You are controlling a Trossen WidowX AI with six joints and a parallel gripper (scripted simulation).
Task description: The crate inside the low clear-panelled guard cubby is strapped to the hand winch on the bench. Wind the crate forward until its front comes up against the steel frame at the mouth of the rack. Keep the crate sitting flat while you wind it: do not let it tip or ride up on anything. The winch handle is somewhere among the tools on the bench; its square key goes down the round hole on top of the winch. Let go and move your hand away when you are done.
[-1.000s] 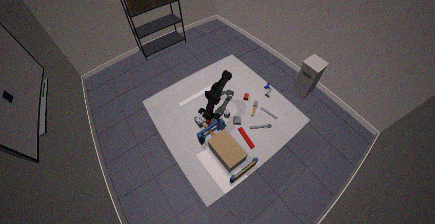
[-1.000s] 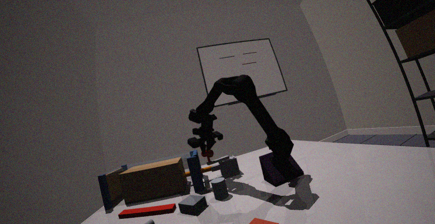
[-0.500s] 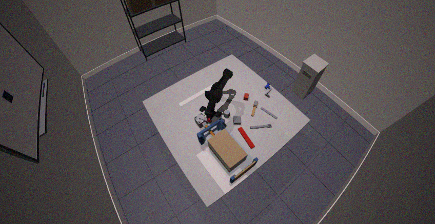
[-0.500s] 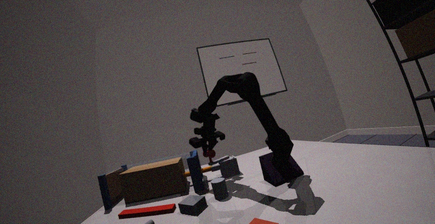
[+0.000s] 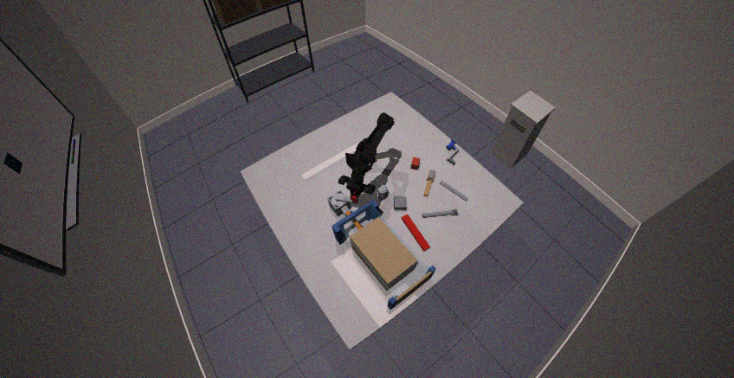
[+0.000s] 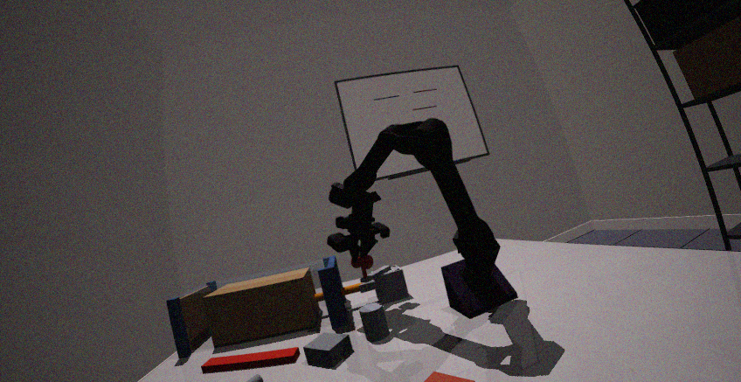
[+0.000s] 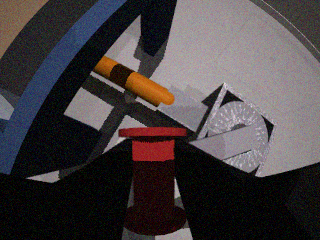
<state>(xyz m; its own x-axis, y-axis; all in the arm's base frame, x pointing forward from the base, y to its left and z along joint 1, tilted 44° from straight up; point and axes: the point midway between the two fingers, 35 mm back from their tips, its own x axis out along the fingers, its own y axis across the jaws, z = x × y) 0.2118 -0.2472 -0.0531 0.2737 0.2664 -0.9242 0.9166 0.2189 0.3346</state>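
Now: the winch handle with red knob 5 cm below my gripper tip, 4 cm behind it and 1 cm to the right of it. Round my gripper tip: grey block: 21 cm to the left, 15 cm ahead, 13 cm below; blue frame: 7 cm to the right, 7 cm ahead, 4 cm below; grey winch: 12 cm below, 10 cm behind, 5 cm to the right.
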